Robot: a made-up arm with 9 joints. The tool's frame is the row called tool. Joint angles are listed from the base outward.
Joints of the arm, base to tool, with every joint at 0 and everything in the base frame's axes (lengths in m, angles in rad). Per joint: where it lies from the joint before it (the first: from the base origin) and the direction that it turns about. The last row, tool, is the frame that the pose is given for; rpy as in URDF.
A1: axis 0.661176 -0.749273 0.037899 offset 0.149 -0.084 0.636
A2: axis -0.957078 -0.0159 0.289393 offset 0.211 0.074 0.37
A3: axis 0 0 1 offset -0.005 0.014 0.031
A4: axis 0 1 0 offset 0.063 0.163 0.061
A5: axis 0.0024 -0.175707 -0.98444 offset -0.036 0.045 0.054
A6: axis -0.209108 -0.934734 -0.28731 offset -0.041 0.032 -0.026
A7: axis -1 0 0 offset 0.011 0.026 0.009
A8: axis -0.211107 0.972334 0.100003 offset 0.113 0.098 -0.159
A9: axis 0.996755 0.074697 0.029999 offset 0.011 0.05 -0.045
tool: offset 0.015 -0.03 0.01 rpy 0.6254 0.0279 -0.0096
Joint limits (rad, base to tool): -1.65..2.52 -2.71..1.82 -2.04..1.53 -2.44..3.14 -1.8..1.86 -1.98..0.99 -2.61..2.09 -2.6..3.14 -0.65..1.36
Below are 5 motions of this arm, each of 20 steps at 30 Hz.
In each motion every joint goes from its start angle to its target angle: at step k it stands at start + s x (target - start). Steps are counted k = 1, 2, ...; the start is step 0. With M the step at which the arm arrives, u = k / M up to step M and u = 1 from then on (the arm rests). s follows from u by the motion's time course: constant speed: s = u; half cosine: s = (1 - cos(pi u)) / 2; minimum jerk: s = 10 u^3 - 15 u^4 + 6 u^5.
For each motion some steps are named. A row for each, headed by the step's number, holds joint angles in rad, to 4 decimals.
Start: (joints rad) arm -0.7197 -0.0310 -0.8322 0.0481 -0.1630 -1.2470 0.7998 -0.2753 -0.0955
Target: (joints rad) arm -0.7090 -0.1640 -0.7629 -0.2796 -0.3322 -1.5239 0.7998 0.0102 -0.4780
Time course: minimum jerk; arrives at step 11
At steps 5, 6, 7, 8, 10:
5: -0.7153 -0.0862 -0.8034 -0.0880 -0.2333 -1.3620 0.7998 -0.1567 -0.2543
6: -0.7134 -0.1088 -0.7917 -0.1435 -0.2619 -1.4089 0.7998 -0.1084 -0.3192
7: -0.7117 -0.1299 -0.7807 -0.1955 -0.2888 -1.4528 0.7998 -0.0631 -0.3798
8: -0.7104 -0.1469 -0.7718 -0.2374 -0.3104 -1.4882 0.7998 -0.0266 -0.4287
10: -0.7091 -0.1631 -0.7634 -0.2775 -0.3311 -1.5221 0.7998 0.0083 -0.4755

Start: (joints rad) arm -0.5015 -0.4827 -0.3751 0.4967 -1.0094 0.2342 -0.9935 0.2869 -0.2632
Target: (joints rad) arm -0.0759 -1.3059 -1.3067 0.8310 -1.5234 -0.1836 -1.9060 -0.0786 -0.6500
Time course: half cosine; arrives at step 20
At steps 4, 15, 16, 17, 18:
4: -0.4609 -0.5613 -0.4641 0.5286 -1.0585 0.1943 -1.0806 0.2520 -0.3001
15: -0.1382 -1.1853 -1.1703 0.7820 -1.4481 -0.1224 -1.7724 -0.0251 -0.5934
16: -0.1165 -1.2273 -1.2177 0.7991 -1.4743 -0.1437 -1.8189 -0.0437 -0.6131
17: -0.0991 -1.2610 -1.2559 0.8128 -1.4954 -0.1608 -1.8563 -0.0587 -0.6289
18: -0.0863 -1.2858 -1.2839 0.8228 -1.5108 -0.1734 -1.8837 -0.0697 -0.6405

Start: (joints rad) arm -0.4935 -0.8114 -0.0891 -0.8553 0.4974 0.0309 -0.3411 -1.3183 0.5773
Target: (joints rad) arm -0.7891 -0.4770 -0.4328 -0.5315 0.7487 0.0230 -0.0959 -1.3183 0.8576
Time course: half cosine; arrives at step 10
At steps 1, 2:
1: -0.5007 -0.8032 -0.0975 -0.8474 0.5035 0.0307 -0.3351 -1.3183 0.5842
2: -0.5217 -0.7795 -0.1219 -0.8244 0.5214 0.0301 -0.3177 -1.3183 0.6041

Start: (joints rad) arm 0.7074 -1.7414 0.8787 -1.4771 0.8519 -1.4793 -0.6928 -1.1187 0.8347
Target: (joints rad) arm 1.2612 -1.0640 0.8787 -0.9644 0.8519 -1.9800 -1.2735 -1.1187 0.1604
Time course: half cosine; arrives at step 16
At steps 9, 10, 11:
9: 1.0383 -1.3366 0.8787 -1.1707 0.8519 -1.7785 -1.0398 -1.1187 0.4318
10: 1.0903 -1.2731 0.8787 -1.1226 0.8519 -1.8255 -1.0943 -1.1187 0.3685
11: 1.1381 -1.2145 0.8787 -1.0783 0.8519 -1.8687 -1.1445 -1.1187 0.3102

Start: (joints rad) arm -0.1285 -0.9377 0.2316 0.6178 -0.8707 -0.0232 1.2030 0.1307 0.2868
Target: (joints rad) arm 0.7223 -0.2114 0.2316 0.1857 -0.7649 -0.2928 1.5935 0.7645 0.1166
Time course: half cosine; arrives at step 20
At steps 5, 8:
5: -0.0039 -0.8313 0.2316 0.5545 -0.8552 -0.0627 1.2602 0.2235 0.2619
8: 0.1654 -0.6868 0.2316 0.4685 -0.8341 -0.1163 1.3379 0.3497 0.2280

